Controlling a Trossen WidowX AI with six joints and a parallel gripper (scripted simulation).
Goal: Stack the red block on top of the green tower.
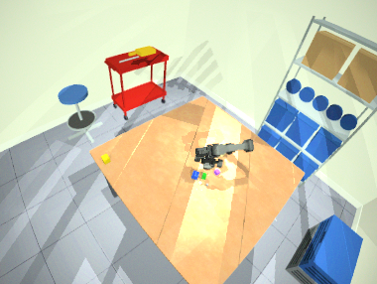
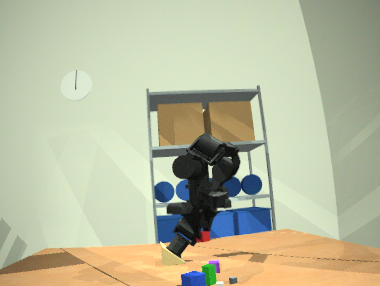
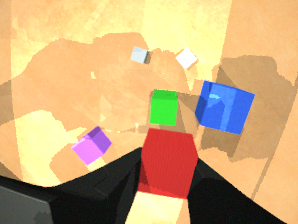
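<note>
Now: gripper tip 50 mm short of the blue block, 40 mm to the left of it and 100 mm above it. The rest, counted from my gripper tip: yellow block: 530 mm ahead, 500 mm to the right, 100 mm below; purple block: 110 mm behind, 30 mm to the left, 110 mm below; red block: right at my gripper tip.
</note>
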